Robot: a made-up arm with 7 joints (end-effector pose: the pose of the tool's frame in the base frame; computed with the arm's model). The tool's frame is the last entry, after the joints.
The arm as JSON. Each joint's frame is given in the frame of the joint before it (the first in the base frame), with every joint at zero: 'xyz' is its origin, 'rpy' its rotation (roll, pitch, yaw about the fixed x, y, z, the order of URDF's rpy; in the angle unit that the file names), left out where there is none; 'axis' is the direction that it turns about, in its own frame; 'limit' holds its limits. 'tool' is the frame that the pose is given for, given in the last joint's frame.
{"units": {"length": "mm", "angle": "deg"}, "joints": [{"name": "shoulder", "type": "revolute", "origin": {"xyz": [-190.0, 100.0, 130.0]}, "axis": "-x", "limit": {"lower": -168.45, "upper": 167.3}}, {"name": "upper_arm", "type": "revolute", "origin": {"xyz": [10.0, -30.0, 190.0]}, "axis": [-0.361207, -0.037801, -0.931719], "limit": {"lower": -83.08, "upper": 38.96}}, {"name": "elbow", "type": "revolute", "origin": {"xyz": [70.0, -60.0, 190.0]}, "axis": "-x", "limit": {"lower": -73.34, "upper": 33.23}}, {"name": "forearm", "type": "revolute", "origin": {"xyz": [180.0, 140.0, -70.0]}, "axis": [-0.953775, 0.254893, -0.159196], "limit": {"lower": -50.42, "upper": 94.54}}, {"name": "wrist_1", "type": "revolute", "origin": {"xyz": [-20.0, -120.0, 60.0]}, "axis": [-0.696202, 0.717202, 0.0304], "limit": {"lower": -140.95, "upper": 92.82}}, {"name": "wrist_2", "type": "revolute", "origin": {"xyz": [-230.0, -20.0, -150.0]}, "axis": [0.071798, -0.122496, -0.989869], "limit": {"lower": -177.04, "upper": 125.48}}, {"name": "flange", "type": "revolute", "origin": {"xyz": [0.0, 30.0, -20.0]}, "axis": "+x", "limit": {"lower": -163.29, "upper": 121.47}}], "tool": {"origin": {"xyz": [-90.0, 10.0, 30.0], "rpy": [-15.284, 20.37, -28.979]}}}
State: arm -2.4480 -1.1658 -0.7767 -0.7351 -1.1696 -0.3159 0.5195
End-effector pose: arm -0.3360 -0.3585 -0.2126 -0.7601 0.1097 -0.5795
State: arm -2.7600 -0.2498 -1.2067 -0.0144 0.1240 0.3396 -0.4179
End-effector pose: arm -0.2752 -0.0700 -0.2320 -2.6831 -0.5467 -1.2273
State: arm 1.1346 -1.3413 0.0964 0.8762 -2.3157 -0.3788 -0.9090
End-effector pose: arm -0.3064 0.4556 -0.0396 -0.0244 -0.4720 0.6576
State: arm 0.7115 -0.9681 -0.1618 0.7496 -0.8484 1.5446 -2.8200
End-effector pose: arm -0.1630 0.3580 0.2201 -2.8590 0.4253 -1.1104
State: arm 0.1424 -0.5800 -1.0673 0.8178 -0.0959 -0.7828 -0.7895
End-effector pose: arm -0.2366 -0.0195 0.5356 -0.5762 -0.0687 0.7352
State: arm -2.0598 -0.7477 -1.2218 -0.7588 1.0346 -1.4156 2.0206
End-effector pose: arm -0.1858 -0.0349 0.0460 0.5407 0.9816 -2.3135
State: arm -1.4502 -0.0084 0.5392 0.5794 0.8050 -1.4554 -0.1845
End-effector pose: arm -0.2148 -0.4285 0.2847 -0.5006 0.8883 1.2967
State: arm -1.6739 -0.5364 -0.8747 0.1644 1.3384 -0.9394 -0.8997
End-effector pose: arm -0.0801 -0.4045 -0.2358 0.3074 -1.0842 1.0511
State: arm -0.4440 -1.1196 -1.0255 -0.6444 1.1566 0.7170 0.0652
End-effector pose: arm -0.1699 -0.1511 0.3322 0.5277 1.0879 1.0008
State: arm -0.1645 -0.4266 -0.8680 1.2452 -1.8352 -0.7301 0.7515
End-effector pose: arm -0.0573 0.2441 0.4401 1.2659 -0.3790 1.0196
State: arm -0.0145 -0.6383 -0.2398 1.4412 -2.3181 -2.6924 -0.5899
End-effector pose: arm 0.0689 0.3136 0.4252 -0.8876 -2.5789 1.3623
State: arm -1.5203 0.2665 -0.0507 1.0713 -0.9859 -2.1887 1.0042
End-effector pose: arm -0.0733 -0.2144 0.0166 0.3804 0.2861 1.6649
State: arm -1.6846 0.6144 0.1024 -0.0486 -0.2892 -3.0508 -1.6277
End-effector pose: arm -0.1359 -0.0810 -0.0842 -0.0045 -2.0778 -0.1621
